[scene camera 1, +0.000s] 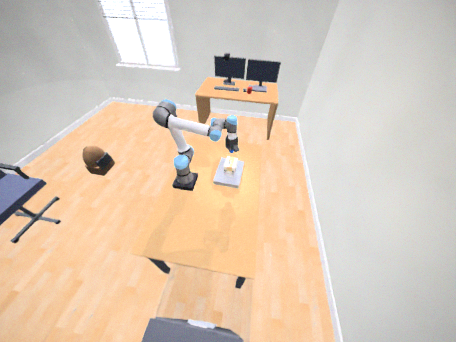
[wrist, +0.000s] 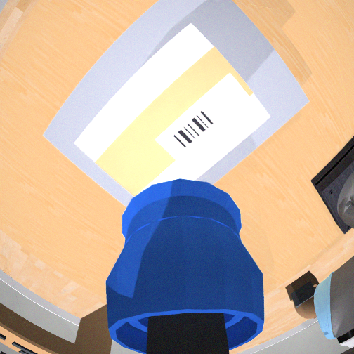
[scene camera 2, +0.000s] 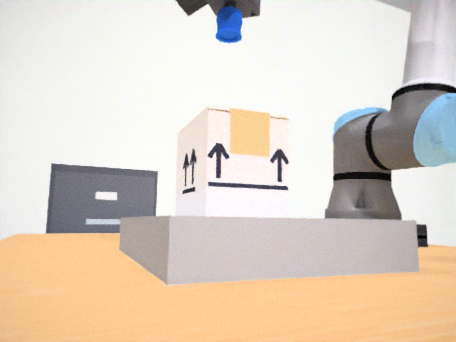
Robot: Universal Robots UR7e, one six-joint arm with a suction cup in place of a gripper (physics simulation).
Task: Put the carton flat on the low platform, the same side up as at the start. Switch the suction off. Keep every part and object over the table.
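Places are measured from the arm's base along level axes (x left, y back, z up), in millimetres.
Where they show: end effector, tool point: [scene camera 1: 231, 151] [scene camera 2: 228, 36]; arm's base, origin of the base link: [scene camera 1: 185, 178].
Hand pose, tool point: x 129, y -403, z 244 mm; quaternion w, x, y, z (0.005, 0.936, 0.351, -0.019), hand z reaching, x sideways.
Things, the pixels of their top centre, and the offset from my tool point. Level surfaces: height alone.
- white carton, middle of its top: [scene camera 2: 227, 125] [scene camera 1: 230, 161] dx +5, dy -2, dz -124 mm
- low grey platform, middle of its top: [scene camera 2: 234, 218] [scene camera 1: 229, 170] dx +10, dy +7, dz -243 mm
- wooden table, its level: dz -291 mm
The white carton [scene camera 1: 230, 165] [scene camera 2: 247, 170] [wrist: 172, 112] stands flat and upright on the low grey platform [scene camera 1: 224, 181] [scene camera 2: 290, 250] [wrist: 67, 125]. Its printed arrows point up in the second scene view. Yellow tape and a label with a barcode show on its top in the wrist view. My suction gripper [scene camera 1: 232, 151] [scene camera 2: 229, 40] [wrist: 181, 187], with its blue cup, hangs above the carton with a wide gap between them, holding nothing; it is open.
The wooden table [scene camera 1: 200, 235] [scene camera 2: 75, 300] bears the platform and the arm's base [scene camera 1: 185, 181] [scene camera 2: 362, 205], which stands beside the platform. A desk [scene camera 1: 205, 92] with two monitors stands behind. A dark grey cabinet [scene camera 2: 100, 210] shows at the left in the second scene view.
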